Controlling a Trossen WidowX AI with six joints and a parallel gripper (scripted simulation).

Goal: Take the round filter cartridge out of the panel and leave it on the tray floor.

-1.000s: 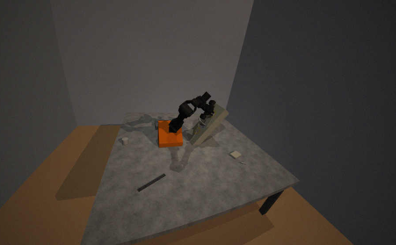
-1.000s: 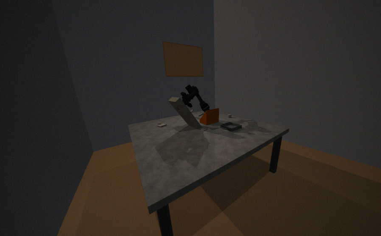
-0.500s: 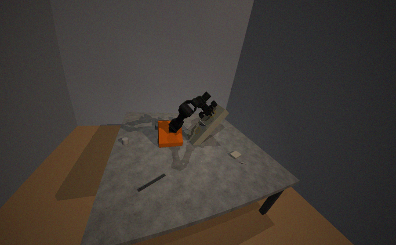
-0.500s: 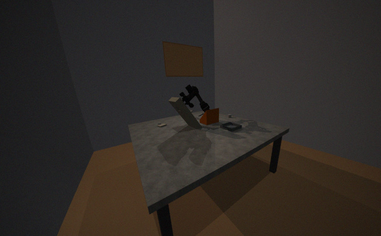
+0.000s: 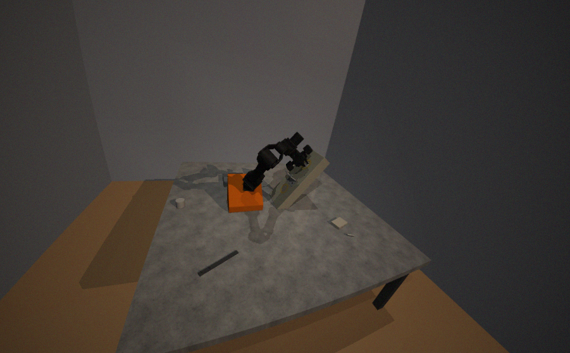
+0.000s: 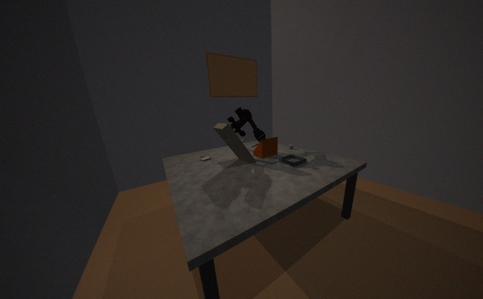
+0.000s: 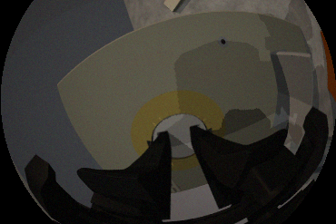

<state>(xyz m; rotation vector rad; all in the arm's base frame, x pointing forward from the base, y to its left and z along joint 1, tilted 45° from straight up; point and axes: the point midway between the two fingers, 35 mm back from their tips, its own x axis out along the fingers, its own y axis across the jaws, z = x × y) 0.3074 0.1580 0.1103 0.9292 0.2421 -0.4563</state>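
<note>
Right now the round filter cartridge is 10 mm ahead of my gripper tip and 10 mm below it. From my gripper tip the other things lie so: pale pad 170 mm ahead, 260 mm to the right, 250 mm below; then service panel 40 mm behind, 80 mm below; then narrow pale ledge 90 mm behind, 10 mm to the right, 90 mm below.
</note>
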